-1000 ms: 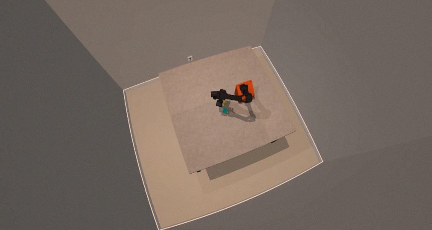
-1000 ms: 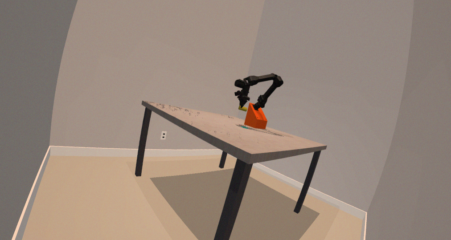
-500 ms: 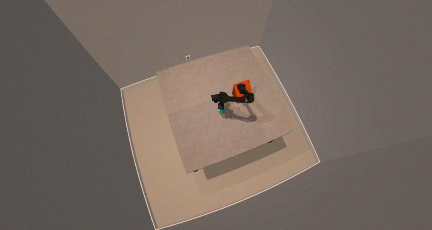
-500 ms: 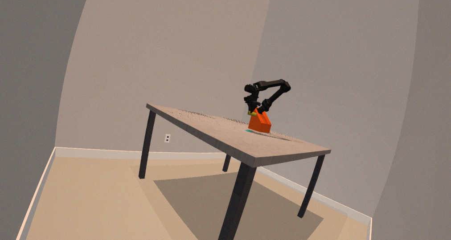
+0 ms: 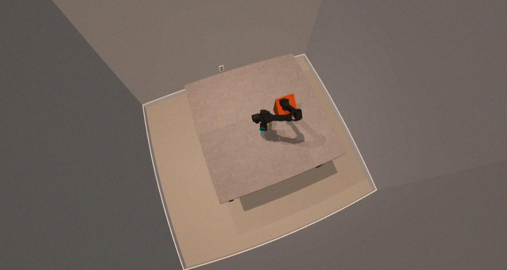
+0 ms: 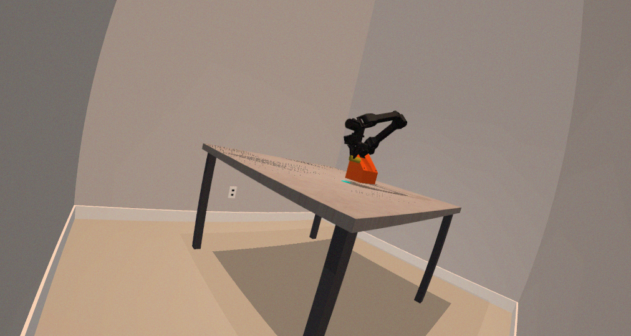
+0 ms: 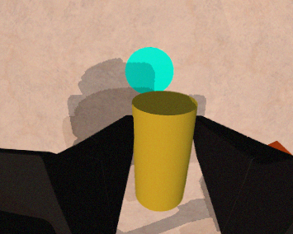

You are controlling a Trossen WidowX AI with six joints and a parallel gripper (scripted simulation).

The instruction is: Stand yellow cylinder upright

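Now: gripper tip 14 cm above the cyan circle. The rest, counted from my gripper tip: yellow tall cylinder 2 cm behind, 1 cm to the left.
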